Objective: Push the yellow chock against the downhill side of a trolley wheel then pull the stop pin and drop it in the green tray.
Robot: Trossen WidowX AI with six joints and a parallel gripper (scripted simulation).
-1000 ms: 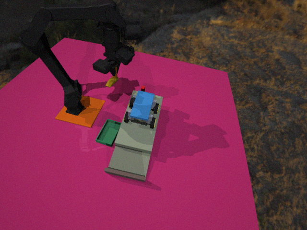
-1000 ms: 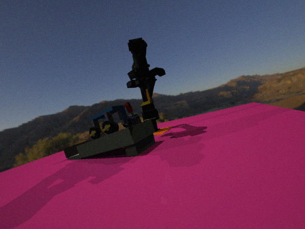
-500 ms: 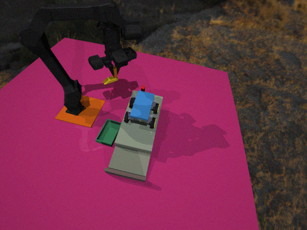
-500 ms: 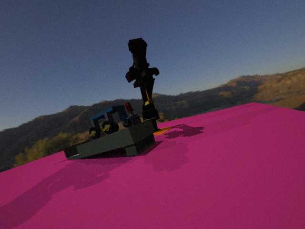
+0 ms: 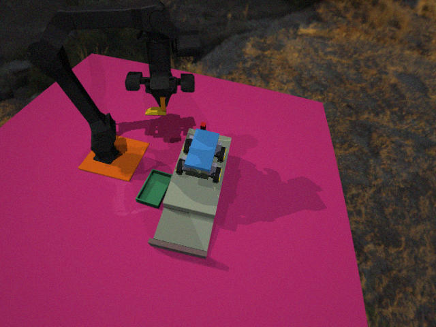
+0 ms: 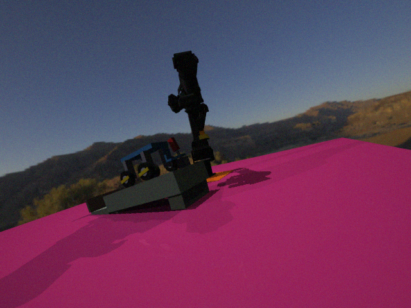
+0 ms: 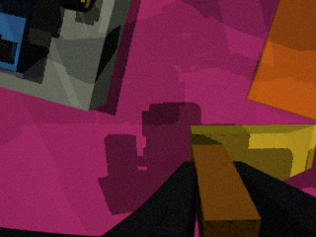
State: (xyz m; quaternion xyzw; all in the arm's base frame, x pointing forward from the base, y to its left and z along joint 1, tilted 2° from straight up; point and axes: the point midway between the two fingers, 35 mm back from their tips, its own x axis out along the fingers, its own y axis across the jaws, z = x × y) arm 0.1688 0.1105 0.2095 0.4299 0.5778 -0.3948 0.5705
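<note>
Now: gripper tip 14 cm short of the stop pin, 5 cm above it and 1 cm to the left of it. Round my gripper tip: blue trolley (16 cm ahead, 10 cm to the right, 6 cm below); grey ramp (16 cm ahead, 13 cm below, 11 cm to the right); chock (2 cm behind, 1 cm to the right, 1 cm below).
</note>
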